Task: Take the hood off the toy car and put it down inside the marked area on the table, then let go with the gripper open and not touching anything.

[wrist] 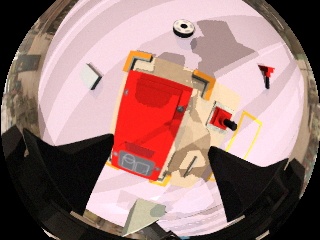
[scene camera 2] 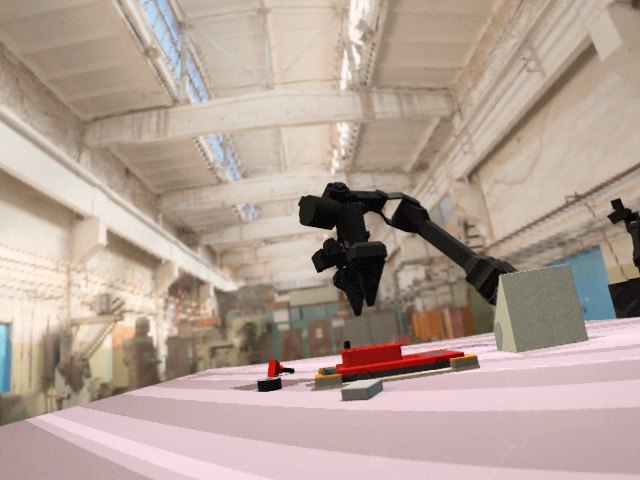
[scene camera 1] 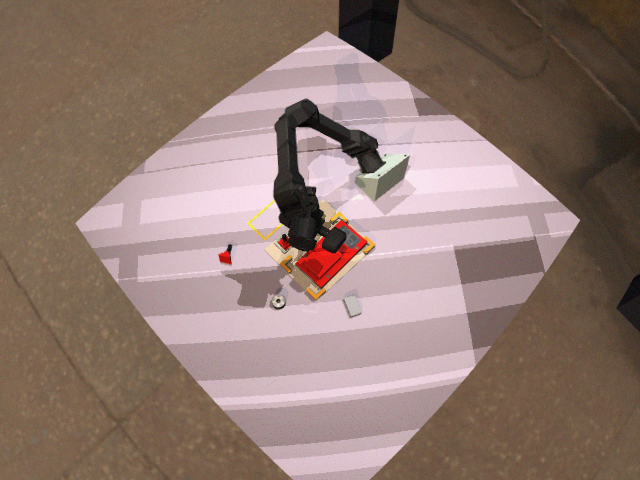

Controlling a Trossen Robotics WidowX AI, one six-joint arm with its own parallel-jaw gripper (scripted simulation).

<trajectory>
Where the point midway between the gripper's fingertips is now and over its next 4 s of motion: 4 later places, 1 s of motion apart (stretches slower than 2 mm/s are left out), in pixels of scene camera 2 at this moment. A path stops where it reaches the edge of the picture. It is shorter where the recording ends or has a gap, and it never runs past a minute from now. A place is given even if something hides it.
My gripper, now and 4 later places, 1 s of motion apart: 364,311; 366,320; 366,331; 368,342; 369,350
</trajectory>
